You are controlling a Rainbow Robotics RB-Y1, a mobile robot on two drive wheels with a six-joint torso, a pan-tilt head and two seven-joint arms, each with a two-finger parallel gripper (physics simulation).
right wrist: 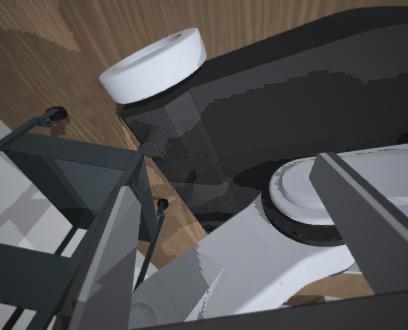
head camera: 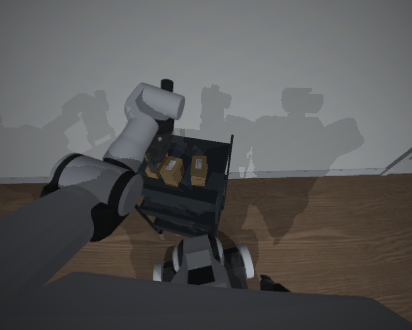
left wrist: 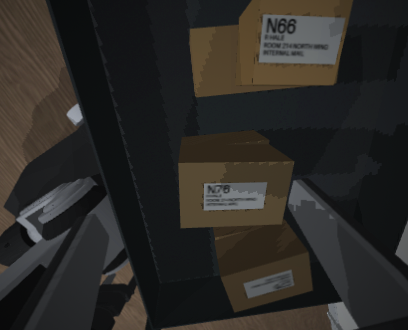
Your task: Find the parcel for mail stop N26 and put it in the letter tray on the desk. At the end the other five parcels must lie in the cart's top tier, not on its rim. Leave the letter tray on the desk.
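Places are measured from the robot's base along level axes (x up, y back, z right), in millimetres.
Pixels of known places: left gripper, fingertip midpoint: [head camera: 159, 161] [left wrist: 199, 208]; right gripper, fingertip midpoint: [right wrist: 222, 180] [head camera: 263, 290] [left wrist: 126, 271].
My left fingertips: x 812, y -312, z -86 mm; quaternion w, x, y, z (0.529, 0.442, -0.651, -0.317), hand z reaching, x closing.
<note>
Behind a point stands the place of what it marks.
In the left wrist view, the parcel marked N66 [left wrist: 295, 45] [head camera: 198, 172] lies on another parcel [left wrist: 214, 60] @(x 715, y -370, z -146 mm), whose label is hidden. The parcel marked N76 [left wrist: 235, 175] @(x 763, y -336, z -66 mm) [head camera: 172, 172] @(x 763, y -287, z -46 mm) lies in the middle, with part of another parcel [left wrist: 257, 136] @(x 695, y -378, z -58 mm) showing behind it. A parcel [left wrist: 265, 250] @(x 748, y -323, z 38 mm) at the lower end has a slanted label I cannot read. All are inside the cart's top tier [left wrist: 100, 145] @(x 720, y -244, z -138 mm) [head camera: 216, 162] @(x 663, y -379, z 160 mm). My left gripper [left wrist: 199, 208] @(x 812, y -312, z -86 mm) is open above the N76 parcel, with nothing held. My right gripper [right wrist: 222, 180] @(x 398, y 160, z 250 mm) is open and empty, low beside the cart. The desk and letter tray do not show.
The dark cart [right wrist: 75, 150] @(x 166, y -273, z 167 mm) has lower shelves [head camera: 180, 207] @(x 398, y -305, z -69 mm) and stands by the grey wall [head camera: 300, 50] @(x 1037, y -653, z 622 mm). My mobile base [right wrist: 300, 105] @(x 169, y 236, z 149 mm) with its white wheel [right wrist: 155, 65] [head camera: 245, 261] is close to the cart's near side, on the wooden floor [head camera: 310, 240] @(x 0, y -29, z 804 mm).
</note>
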